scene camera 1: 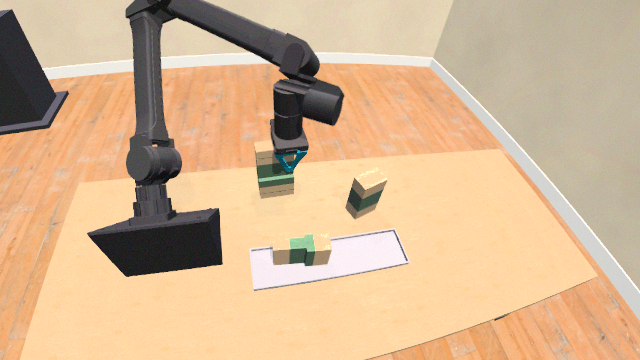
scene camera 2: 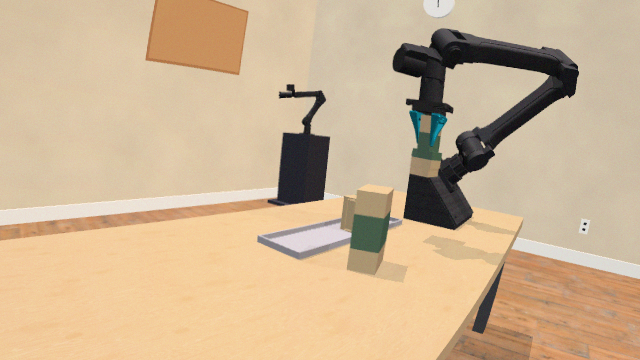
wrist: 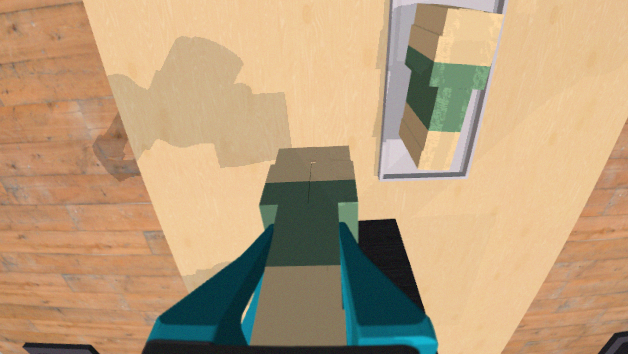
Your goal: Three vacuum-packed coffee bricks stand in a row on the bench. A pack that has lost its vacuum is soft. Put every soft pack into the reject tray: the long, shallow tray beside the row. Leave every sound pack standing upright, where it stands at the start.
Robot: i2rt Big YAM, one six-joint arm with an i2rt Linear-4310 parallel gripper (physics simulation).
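Places are measured from the arm's base along level axes (x ahead, y left, z up), in metres.
Pixels of known places: gripper, fingertip midpoint: (scene camera 1: 288, 166) (scene camera 2: 424, 145) (wrist: 308, 232); arm's base, link origin: (scene camera 1: 154, 220) (scene camera 2: 443, 176).
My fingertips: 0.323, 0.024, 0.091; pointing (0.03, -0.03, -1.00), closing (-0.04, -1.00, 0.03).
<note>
For each thing: its middle in the pictures, then the offset to it from my fingertips, as dx, dy, dz. Level surfaces: height alone.
- tan pack with a dark green band, body centre: (wrist: 313, 272) (scene camera 1: 274, 168) (scene camera 2: 428, 146) -0.031, +0.001, -0.002
- second pack, body centre: (wrist: 437, 85) (scene camera 2: 367, 211) (scene camera 1: 300, 251) +0.010, -0.123, -0.180
- reject tray, body centre: (scene camera 2: 341, 236) (scene camera 1: 330, 260) +0.090, -0.142, -0.231
- third pack, body centre: (scene camera 2: 371, 228) (scene camera 1: 365, 194) +0.231, -0.003, -0.153
- bench, surface height: dz -0.223
My gripper (scene camera 1: 290, 170) (scene camera 2: 426, 144) (wrist: 308, 232) is shut on a tan pack with a dark green band (scene camera 1: 276, 190) (scene camera 2: 425, 167) (wrist: 315, 192). It holds the pack upright, well above the bench. The pack is narrow between the fingers and wider below them, with a step in its sides. A second pack (scene camera 1: 297, 251) (scene camera 2: 347, 212) (wrist: 450, 100) lies on its side in the left part of the reject tray (scene camera 1: 370, 252) (wrist: 425, 176), as scene camera 1 shows it, and its outline is stepped too. A third pack (scene camera 1: 366, 199) (scene camera 2: 370, 231) stands upright behind the tray, with straight sides.
The arm's black base (scene camera 1: 172, 247) (scene camera 2: 432, 202) (wrist: 387, 250) stands on the bench (scene camera 1: 475, 215) (scene camera 2: 175, 285), left of the tray in scene camera 1. Another small arm stands on a dark pedestal (scene camera 2: 302, 167) beyond the bench. The bench's far edge runs near the held pack in scene camera 1.
</note>
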